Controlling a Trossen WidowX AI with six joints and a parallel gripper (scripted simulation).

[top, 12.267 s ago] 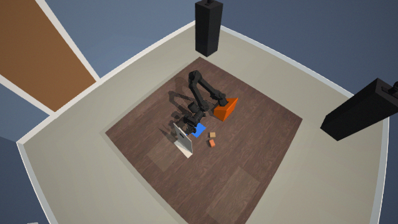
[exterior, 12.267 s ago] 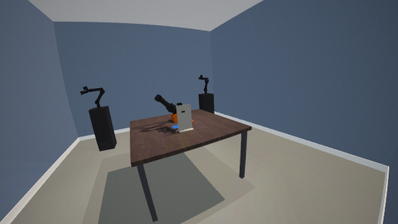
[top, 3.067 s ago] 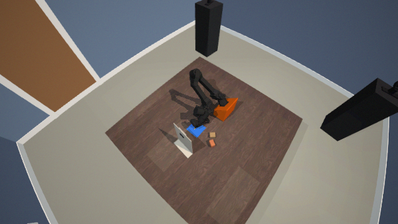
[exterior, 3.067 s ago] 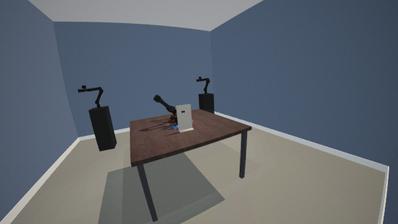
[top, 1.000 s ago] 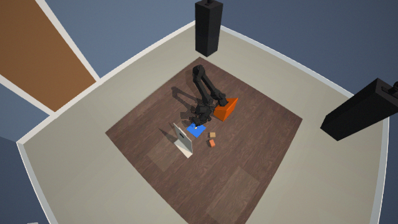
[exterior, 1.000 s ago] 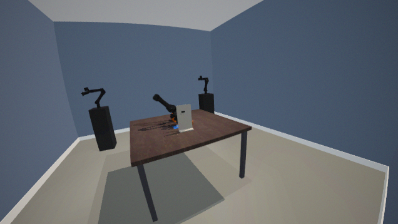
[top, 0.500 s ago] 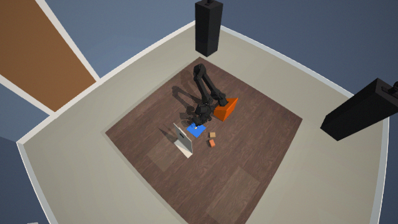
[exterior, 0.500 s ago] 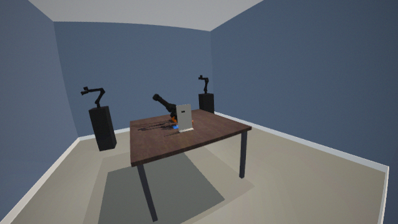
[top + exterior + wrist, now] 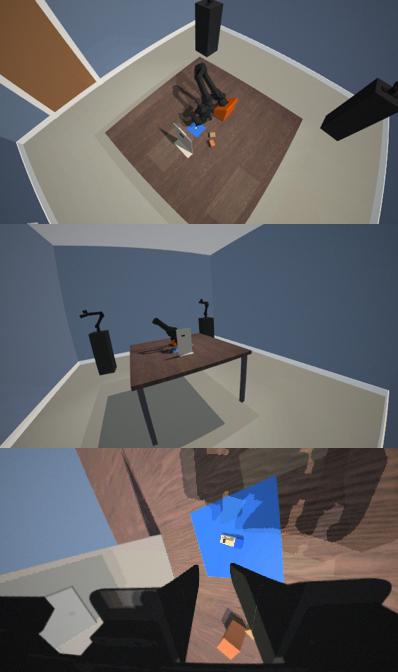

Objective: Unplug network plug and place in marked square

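The blue plug is 6 cm below my gripper tip and 1 cm to the right of it. From my gripper tip the other things lie so: orange cube: 18 cm to the left, 4 cm below, 2 cm ahead; then blue marked square: 6 cm below, 1 cm to the right, 1 cm ahead; then tan cube: 13 cm to the left, 5 cm below, 4 cm behind.
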